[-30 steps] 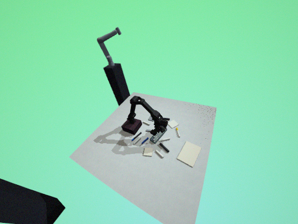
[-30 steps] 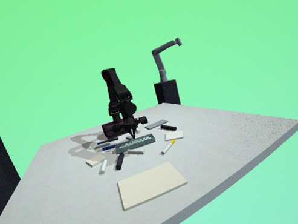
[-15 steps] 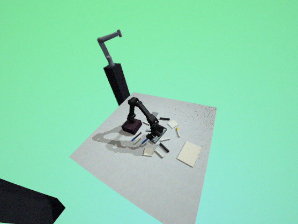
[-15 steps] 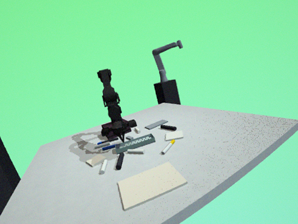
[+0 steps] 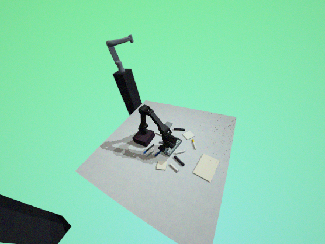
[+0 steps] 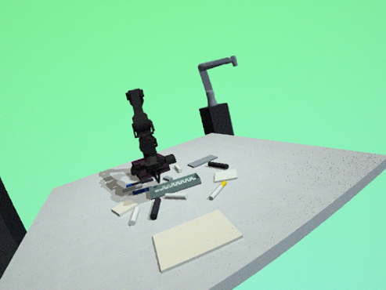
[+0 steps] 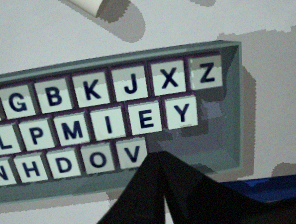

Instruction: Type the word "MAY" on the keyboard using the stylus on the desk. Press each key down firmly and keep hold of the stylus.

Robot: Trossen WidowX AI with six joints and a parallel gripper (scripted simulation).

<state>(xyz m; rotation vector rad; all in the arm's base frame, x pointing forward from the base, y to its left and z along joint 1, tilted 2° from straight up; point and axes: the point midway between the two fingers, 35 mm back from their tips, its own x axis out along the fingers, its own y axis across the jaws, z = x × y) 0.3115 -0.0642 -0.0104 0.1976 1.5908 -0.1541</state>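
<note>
Now: gripper tip 9 cm past the blue stylus, 10 cm to the left of it and 3 cm above it. Also, from my gripper tip: grey plate: 16 cm behind, 29 cm to the left, 4 cm below; then yellow-tipped pen: 20 cm ahead, 17 cm to the left, 3 cm below.
</note>
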